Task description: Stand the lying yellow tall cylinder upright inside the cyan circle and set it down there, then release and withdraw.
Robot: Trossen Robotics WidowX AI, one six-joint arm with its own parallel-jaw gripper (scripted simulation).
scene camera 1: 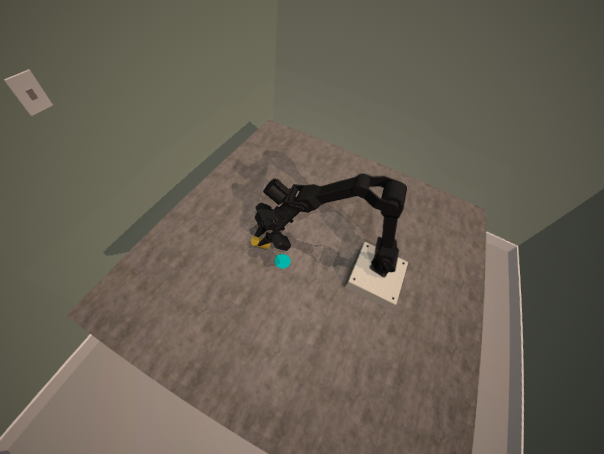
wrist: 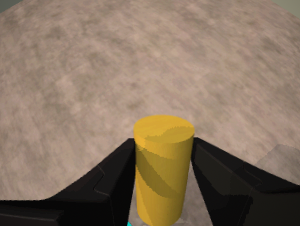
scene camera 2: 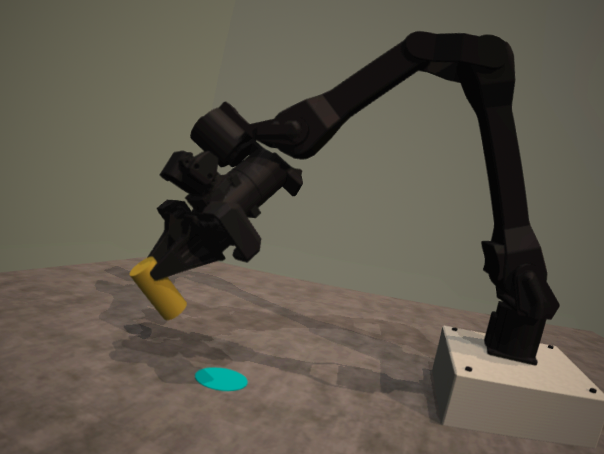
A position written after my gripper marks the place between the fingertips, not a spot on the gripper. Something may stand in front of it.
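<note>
My gripper can be seen at (scene camera 2: 147, 274), at (scene camera 1: 256, 241) and at (wrist: 163, 145). It is holding a yellow cylinder (scene camera 2: 165, 297). There is a cyan circle (scene camera 2: 223, 379) here too.
</note>
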